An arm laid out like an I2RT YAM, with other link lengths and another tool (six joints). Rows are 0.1 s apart.
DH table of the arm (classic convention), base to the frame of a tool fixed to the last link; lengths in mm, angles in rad. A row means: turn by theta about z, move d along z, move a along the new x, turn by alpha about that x. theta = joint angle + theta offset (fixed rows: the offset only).
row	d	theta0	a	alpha
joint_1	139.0	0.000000	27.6	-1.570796
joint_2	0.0	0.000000	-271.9	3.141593
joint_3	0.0	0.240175	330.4	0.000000
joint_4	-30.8	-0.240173	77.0	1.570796
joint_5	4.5	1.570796	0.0	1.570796
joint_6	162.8	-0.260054	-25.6	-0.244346
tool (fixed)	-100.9	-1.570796	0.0	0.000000
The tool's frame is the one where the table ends.
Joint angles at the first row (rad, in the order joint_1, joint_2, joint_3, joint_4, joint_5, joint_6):
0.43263 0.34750 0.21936 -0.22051 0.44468 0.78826
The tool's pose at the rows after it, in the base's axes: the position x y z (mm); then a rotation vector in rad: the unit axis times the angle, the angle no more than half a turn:
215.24 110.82 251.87 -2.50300 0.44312 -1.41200
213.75 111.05 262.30 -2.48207 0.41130 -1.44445
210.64 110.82 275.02 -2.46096 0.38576 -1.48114
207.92 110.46 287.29 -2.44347 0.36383 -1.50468
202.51 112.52 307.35 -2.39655 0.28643 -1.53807
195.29 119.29 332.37 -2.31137 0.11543 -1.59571
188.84 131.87 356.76 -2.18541 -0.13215 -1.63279
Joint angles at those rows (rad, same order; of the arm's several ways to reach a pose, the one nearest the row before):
0.42532 0.34765 0.22641 -0.21889 0.44191 0.78100
0.42187 0.33488 0.24165 -0.21187 0.42848 0.75469
0.42182 0.31700 0.26269 -0.21566 0.42340 0.73006
0.42034 0.30722 0.28819 -0.22534 0.41388 0.71290
0.42031 0.29399 0.32580 -0.22176 0.36722 0.67791
0.42030 0.29044 0.36522 -0.17112 0.26338 0.60416
0.42170 0.32374 0.40775 -0.08246 0.09195 0.52686

